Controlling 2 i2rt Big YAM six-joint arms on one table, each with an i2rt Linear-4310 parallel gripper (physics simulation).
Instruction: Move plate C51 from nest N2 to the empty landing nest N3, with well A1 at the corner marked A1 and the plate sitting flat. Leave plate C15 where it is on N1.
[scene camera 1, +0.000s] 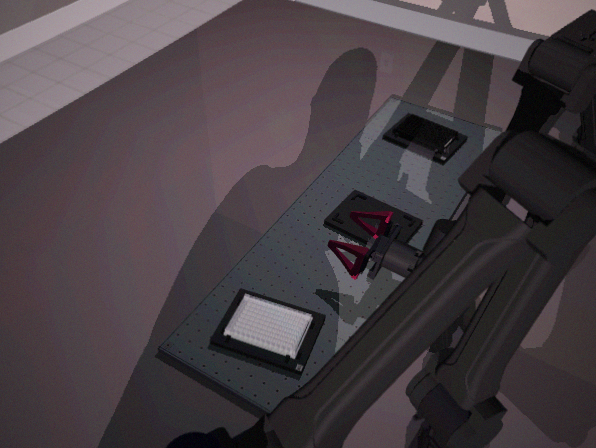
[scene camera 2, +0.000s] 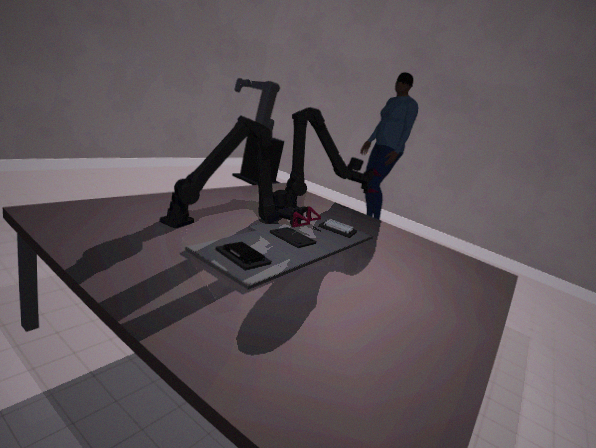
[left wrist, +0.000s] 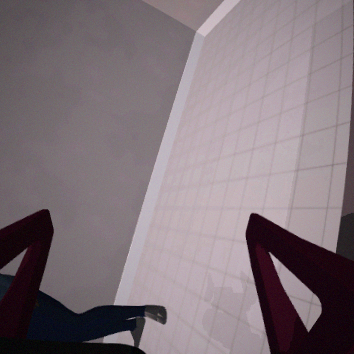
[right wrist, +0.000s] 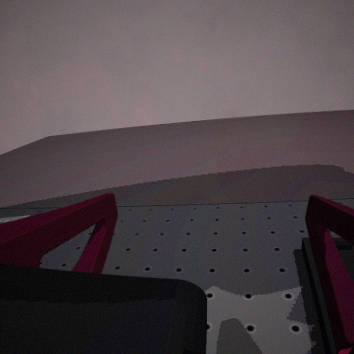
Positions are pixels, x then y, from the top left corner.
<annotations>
My left gripper (left wrist: 150, 222) is open, with nothing in its grasp. My right gripper (scene camera 1: 339, 227) is open, with nothing in its grasp. Also in view: a white well plate (scene camera 1: 274, 327).
</annotations>
